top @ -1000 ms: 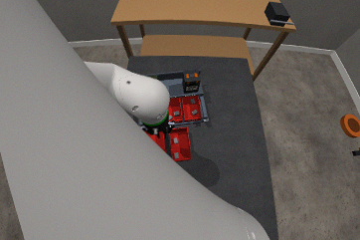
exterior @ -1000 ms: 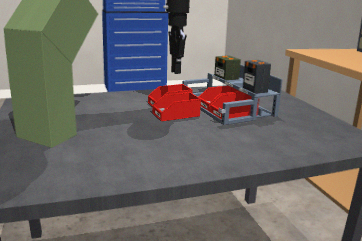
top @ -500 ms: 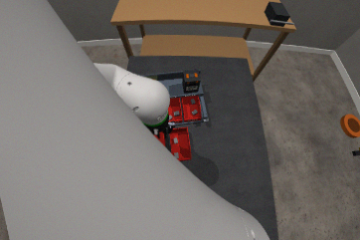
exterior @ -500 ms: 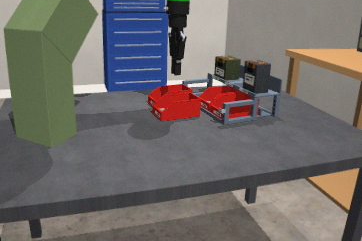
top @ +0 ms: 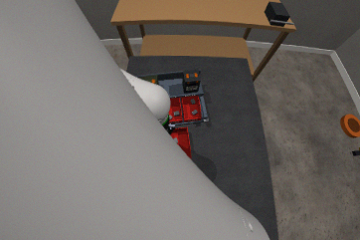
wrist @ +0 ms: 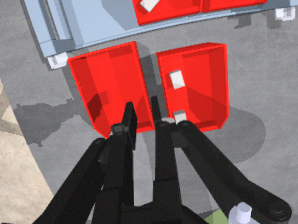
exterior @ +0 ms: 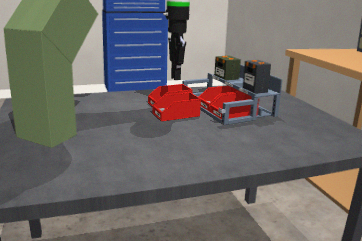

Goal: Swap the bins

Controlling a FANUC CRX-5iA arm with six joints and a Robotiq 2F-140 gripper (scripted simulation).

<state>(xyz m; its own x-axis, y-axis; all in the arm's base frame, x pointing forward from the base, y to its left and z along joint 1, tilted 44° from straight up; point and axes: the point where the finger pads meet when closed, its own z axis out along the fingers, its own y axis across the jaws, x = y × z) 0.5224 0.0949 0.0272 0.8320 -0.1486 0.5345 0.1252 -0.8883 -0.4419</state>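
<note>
My gripper is now 1 cm short of the part, 6 cm to the left of it and 15 cm above it. Also, from my hand: grey shelf 22 cm ahead, 3 cm to the right, 9 cm below; dark box 31 cm ahead, 14 cm to the right.
</note>
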